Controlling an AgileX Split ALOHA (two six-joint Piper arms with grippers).
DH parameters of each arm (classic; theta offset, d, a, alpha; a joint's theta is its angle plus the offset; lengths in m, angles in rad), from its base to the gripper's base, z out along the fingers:
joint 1: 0 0.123 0 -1.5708
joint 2: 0.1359 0 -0.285 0
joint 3: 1.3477 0 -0.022 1.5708
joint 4: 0 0.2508 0 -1.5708
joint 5: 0 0 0.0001 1.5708
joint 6: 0 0.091 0 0
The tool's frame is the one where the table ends.
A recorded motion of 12 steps. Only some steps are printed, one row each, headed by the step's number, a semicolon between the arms.
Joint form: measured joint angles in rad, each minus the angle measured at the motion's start. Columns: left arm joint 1, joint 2, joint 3, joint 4, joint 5, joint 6; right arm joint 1, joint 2, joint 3, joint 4, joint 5, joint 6.
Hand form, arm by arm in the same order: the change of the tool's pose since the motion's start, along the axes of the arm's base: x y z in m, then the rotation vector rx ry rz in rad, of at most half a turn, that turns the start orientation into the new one. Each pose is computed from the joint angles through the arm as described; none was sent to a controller.
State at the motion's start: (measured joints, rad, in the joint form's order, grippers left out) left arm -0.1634 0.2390 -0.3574 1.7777 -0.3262 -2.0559; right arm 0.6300 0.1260 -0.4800 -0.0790 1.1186 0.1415
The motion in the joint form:
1: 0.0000 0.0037 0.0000 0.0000 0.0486 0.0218; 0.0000 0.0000 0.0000 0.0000 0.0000 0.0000
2: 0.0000 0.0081 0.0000 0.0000 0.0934 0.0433; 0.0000 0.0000 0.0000 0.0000 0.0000 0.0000
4: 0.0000 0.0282 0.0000 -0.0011 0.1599 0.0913; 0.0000 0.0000 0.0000 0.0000 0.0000 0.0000
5: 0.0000 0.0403 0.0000 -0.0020 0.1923 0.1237; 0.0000 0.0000 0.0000 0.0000 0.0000 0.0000
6: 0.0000 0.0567 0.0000 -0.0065 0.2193 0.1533; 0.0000 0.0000 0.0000 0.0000 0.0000 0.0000
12: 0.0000 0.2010 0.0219 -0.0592 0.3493 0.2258; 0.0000 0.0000 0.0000 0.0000 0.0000 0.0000
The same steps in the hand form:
1: 0.0025 0.0038 0.0009 0.0088 -0.0143 0.0495; 0.0000 0.0000 0.0000 0.0000 0.0000 0.0000
2: 0.0047 0.0073 0.0016 0.0190 -0.0262 0.0955; 0.0000 0.0000 0.0000 0.0000 0.0000 0.0000
4: 0.0104 0.0123 0.0017 0.0520 -0.0353 0.1657; 0.0000 0.0000 0.0000 0.0000 0.0000 0.0000
5: 0.0135 0.0147 0.0015 0.0775 -0.0399 0.2009; 0.0000 0.0000 0.0000 0.0000 0.0000 0.0000
6: 0.0171 0.0165 0.0009 0.1000 -0.0369 0.2297; 0.0000 0.0000 0.0000 0.0000 0.0000 0.0000
12: 0.0460 0.0234 -0.0172 0.1521 0.1019 0.3502; 0.0000 0.0000 0.0000 0.0000 0.0000 0.0000

